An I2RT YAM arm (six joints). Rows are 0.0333 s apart.
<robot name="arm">
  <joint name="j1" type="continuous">
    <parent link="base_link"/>
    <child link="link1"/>
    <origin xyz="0 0 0.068" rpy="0 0 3.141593"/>
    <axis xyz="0 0 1"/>
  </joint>
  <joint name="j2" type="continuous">
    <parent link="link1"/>
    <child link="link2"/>
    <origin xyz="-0.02 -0.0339 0.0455" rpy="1.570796 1.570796 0"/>
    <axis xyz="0 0 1"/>
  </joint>
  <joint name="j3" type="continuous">
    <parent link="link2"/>
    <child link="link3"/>
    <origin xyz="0 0.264 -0.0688" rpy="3.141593 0 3.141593"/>
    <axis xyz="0 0 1"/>
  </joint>
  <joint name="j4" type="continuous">
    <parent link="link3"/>
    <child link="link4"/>
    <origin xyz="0.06 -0.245 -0.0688" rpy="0 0 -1.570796"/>
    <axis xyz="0 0 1"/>
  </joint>
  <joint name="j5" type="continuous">
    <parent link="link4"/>
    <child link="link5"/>
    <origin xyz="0.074 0.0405 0.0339" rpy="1.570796 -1.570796 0"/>
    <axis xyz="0 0 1"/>
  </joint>
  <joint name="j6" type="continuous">
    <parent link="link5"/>
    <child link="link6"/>
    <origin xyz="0 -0.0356 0.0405" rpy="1.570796 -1.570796 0"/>
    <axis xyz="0 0 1"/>
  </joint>
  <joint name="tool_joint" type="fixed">
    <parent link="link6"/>
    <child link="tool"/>
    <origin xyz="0 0 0" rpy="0 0 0"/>
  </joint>
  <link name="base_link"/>
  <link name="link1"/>
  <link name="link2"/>
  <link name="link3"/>
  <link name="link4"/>
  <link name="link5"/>
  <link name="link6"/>
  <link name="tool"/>
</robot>
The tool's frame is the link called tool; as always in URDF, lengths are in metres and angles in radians. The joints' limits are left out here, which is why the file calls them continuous.
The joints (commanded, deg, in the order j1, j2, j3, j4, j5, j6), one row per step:
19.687, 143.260, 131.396, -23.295, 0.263, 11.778
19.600, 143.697, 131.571, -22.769, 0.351, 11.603
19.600, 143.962, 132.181, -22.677, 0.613, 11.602
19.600, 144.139, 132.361, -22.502, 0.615, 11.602
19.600, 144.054, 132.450, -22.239, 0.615, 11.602
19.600, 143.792, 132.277, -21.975, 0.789, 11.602
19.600, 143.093, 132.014, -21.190, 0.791, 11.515
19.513, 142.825, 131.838, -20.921, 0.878, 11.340
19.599, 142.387, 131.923, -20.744, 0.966, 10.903
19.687, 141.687, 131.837, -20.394, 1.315, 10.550
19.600, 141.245, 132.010, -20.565, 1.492, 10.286
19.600, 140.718, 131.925, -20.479, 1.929, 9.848
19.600, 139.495, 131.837, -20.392, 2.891, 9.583
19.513, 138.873, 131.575, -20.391, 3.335, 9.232
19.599, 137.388, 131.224, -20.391, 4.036, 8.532
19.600, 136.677, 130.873, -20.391, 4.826, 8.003
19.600, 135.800, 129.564, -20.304, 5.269, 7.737
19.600, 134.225, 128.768, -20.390, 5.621, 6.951
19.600, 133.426, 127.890, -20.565, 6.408, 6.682
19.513, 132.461, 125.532, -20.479, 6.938, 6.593
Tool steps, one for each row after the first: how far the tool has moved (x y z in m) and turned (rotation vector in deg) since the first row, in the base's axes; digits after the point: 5 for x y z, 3 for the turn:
0.00175, -0.00036, -0.00236, -0.094, -0.313, -0.059
0.00288, -0.00013, -0.00114, -0.089, -0.775, -0.274
0.00351, 0.00009, -0.00150, -0.030, -0.943, -0.276
0.00371, 0.00017, 0.00027, 0.118, -1.354, -0.277
0.00342, -0.00005, 0.00220, 0.144, -1.719, -0.422
0.00273, -0.00030, 0.00867, 0.489, -2.892, -0.380
0.00266, -0.00131, 0.01064, 0.425, -3.295, -0.445
0.00178, -0.00076, 0.01569, 0.273, -4.088, -0.197
0.00041, -0.00055, 0.02252, 0.142, -5.151, -0.222
-0.00024, -0.00182, 0.02755, -0.014, -5.670, -0.323
-0.00128, -0.00248, 0.03225, -0.409, -6.356, -0.468
-0.00390, -0.00405, 0.04361, -0.690, -7.728, -1.176
-0.00516, -0.00570, 0.04798, -1.079, -8.226, -1.469
-0.00927, -0.00672, 0.05997, -1.600, -9.572, -1.663
-0.01116, -0.00790, 0.06457, -2.298, -10.152, -2.087
-0.01375, -0.00912, 0.06502, -2.858, -9.955, -2.314
-0.01843, -0.01101, 0.07475, -3.437, -10.838, -2.255
-0.02096, -0.01243, 0.07654, -4.138, -10.764, -2.780
-0.02398, -0.01473, 0.07128, -4.951, -9.630, -3.188

